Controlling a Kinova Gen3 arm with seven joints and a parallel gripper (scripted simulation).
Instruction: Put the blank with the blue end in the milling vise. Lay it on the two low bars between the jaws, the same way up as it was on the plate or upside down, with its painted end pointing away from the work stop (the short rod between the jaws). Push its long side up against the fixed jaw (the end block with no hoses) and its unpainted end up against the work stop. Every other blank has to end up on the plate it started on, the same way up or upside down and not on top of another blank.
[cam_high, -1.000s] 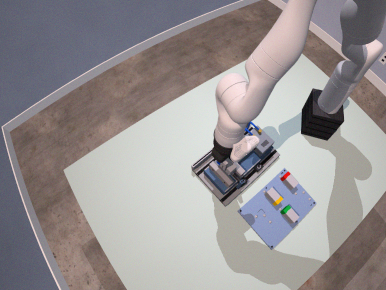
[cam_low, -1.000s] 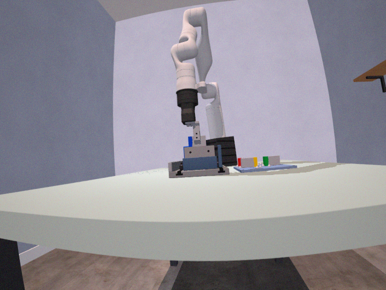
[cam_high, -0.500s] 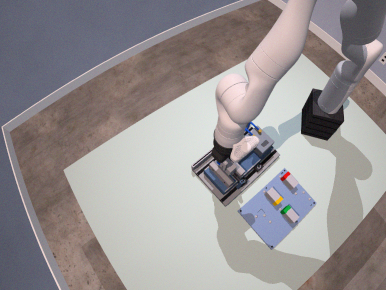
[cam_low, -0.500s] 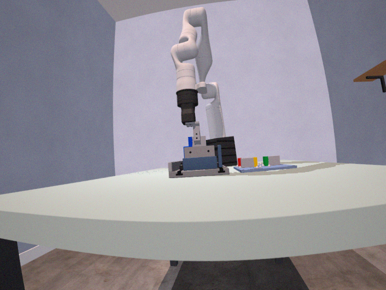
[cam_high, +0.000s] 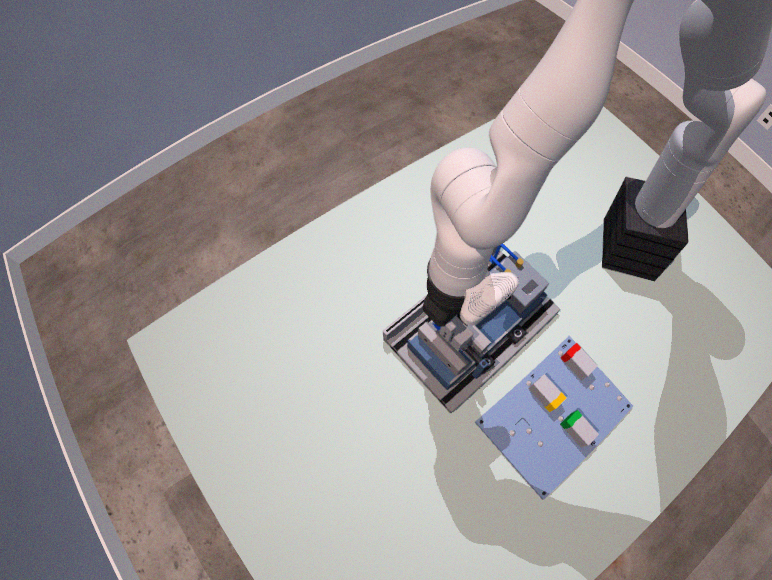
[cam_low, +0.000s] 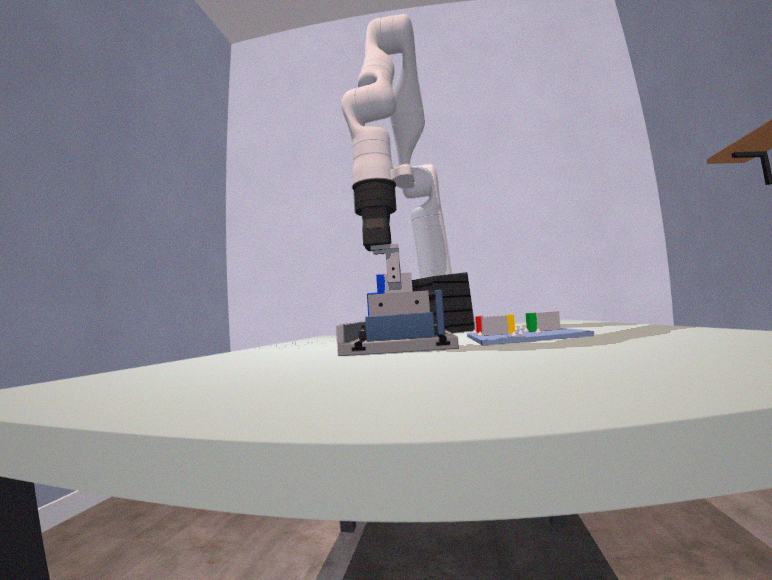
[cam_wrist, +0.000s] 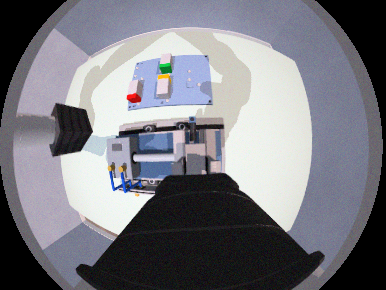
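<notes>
The blank with blue end lies 20 mm below my hand. Also, from my hand: vise: 90 mm below, 70 mm behind, 10 mm to the left; blank with yellow end: 200 mm to the left, 110 mm below, 50 mm behind; fixed jaw: 50 mm below, 30 mm ahead.
</notes>
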